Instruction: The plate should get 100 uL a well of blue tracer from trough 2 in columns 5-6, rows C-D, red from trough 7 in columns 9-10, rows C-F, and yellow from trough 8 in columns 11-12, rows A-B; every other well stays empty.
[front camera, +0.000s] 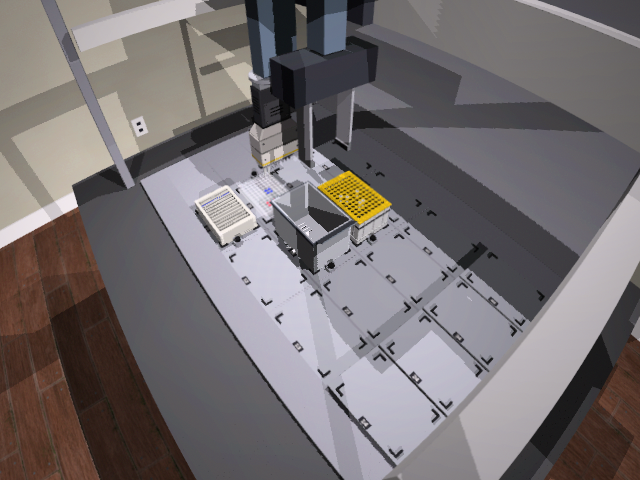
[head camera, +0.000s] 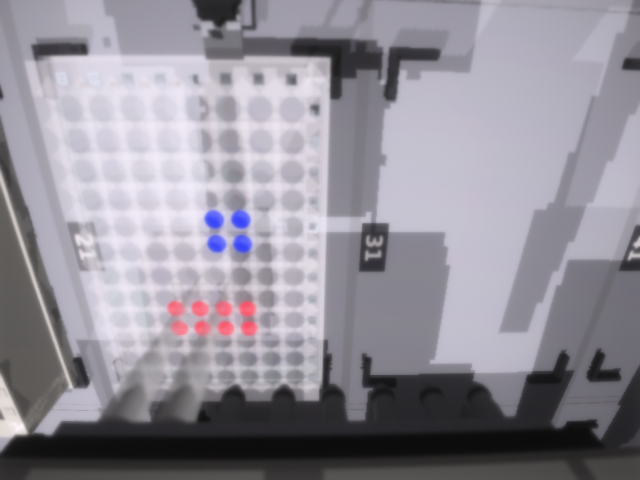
Labels:
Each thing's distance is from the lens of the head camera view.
slot label 31 (head camera: 374, 237): 0.14 m

